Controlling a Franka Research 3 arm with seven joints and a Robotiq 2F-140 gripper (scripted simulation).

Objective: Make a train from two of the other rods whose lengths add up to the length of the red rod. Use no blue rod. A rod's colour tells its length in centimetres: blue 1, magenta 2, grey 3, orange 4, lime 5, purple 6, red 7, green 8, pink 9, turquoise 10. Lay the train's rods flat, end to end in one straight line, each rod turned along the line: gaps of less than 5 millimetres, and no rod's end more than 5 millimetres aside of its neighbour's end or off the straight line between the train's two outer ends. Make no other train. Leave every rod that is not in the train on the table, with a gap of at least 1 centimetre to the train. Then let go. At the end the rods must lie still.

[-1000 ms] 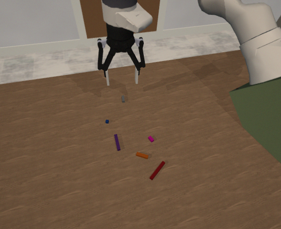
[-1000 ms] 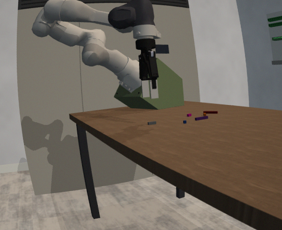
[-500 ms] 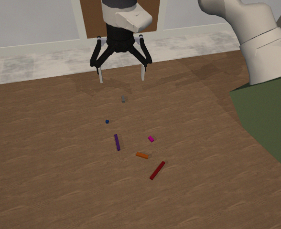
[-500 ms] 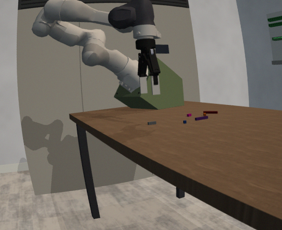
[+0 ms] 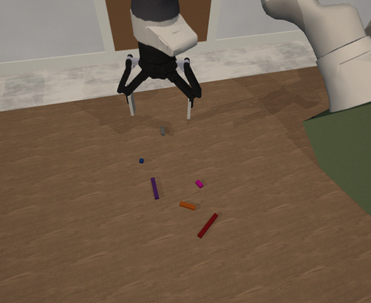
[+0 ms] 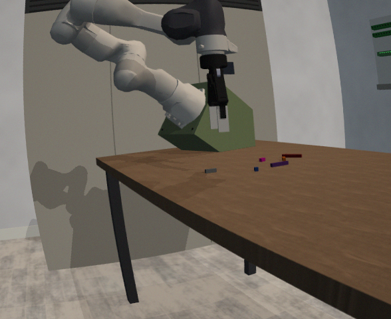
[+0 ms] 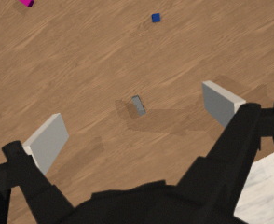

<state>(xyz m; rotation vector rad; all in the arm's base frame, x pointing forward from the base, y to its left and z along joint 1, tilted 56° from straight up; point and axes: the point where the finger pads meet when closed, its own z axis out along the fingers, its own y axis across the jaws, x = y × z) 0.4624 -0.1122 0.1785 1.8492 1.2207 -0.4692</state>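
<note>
Right now my hand is 230 mm to the right of the orange rod, 120 mm above it and 20 mm short of it. From my hand the other things lie so: grey rod: 120 mm below, 30 mm to the right, 10 mm behind; then blue rod: 120 mm below, 80 mm ahead, 50 mm to the left; then purple rod: 150 mm to the left, 120 mm below, 80 mm ahead.
</note>
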